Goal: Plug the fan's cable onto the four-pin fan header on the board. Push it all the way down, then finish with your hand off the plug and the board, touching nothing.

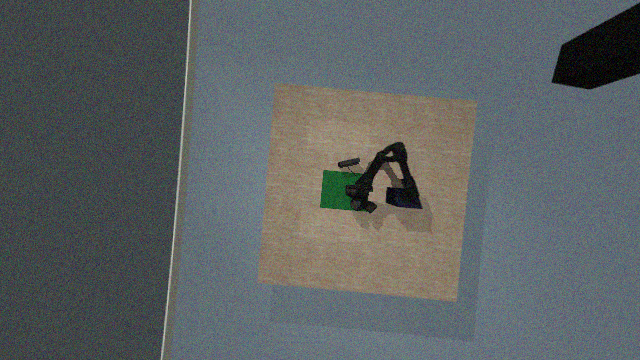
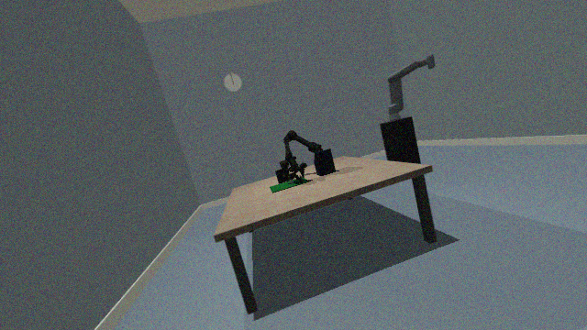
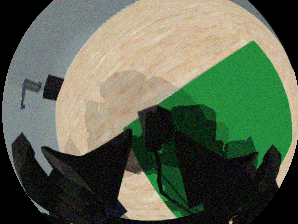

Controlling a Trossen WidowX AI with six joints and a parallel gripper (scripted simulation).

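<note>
Now: the dark plug 10 mm ahead of my gripper tip and 10 mm to the left of it. The rest, counted from my gripper tip: green board 110 mm ahead, 80 mm to the right, 40 mm below; dark fan 130 mm ahead, 250 mm to the right, 30 mm above; white fan header 80 mm ahead, 100 mm to the right, 30 mm below.
</note>
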